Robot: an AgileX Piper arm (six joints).
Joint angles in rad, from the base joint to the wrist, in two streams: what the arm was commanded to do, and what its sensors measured. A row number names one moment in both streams.
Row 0, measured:
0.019, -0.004, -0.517, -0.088, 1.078, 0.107
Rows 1 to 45, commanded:
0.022, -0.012, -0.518, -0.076, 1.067, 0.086
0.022, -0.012, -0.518, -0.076, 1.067, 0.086
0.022, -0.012, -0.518, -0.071, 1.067, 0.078
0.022, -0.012, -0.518, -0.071, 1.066, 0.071
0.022, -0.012, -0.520, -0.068, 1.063, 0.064
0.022, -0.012, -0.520, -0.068, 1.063, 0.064
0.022, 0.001, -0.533, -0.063, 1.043, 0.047
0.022, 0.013, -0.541, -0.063, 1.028, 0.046
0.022, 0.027, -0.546, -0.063, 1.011, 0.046
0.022, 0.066, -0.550, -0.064, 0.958, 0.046
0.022, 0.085, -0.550, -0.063, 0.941, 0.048
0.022, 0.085, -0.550, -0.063, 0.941, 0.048
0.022, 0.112, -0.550, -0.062, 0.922, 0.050
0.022, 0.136, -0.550, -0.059, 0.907, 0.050
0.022, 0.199, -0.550, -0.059, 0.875, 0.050
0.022, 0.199, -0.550, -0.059, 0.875, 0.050
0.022, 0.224, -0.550, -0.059, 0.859, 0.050
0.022, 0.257, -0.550, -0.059, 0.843, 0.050
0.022, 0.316, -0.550, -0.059, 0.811, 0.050
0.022, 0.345, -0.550, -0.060, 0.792, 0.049
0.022, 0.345, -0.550, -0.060, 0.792, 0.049
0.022, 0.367, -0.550, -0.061, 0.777, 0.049
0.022, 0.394, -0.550, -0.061, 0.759, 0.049
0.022, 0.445, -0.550, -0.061, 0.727, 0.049
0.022, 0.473, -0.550, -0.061, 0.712, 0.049
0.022, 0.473, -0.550, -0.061, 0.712, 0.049
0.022, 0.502, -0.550, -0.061, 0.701, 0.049
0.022, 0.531, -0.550, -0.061, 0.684, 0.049
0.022, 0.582, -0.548, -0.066, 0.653, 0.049
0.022, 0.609, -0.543, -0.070, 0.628, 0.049
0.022, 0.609, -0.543, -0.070, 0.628, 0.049
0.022, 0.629, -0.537, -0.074, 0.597, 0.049
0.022, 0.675, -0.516, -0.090, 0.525, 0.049
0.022, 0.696, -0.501, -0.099, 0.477, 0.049
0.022, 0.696, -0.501, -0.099, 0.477, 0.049
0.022, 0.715, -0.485, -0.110, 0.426, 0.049
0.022, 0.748, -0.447, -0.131, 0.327, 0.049
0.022, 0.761, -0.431, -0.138, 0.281, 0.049
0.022, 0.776, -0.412, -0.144, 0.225, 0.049
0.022, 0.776, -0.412, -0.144, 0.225, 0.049
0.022, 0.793, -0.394, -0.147, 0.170, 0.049
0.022, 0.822, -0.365, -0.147, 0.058, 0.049
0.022, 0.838, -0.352, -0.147, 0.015, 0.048
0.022, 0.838, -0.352, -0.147, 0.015, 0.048
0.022, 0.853, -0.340, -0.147, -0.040, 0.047
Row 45, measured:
0.019, 0.819, -0.373, -0.132, 0.125, 0.055
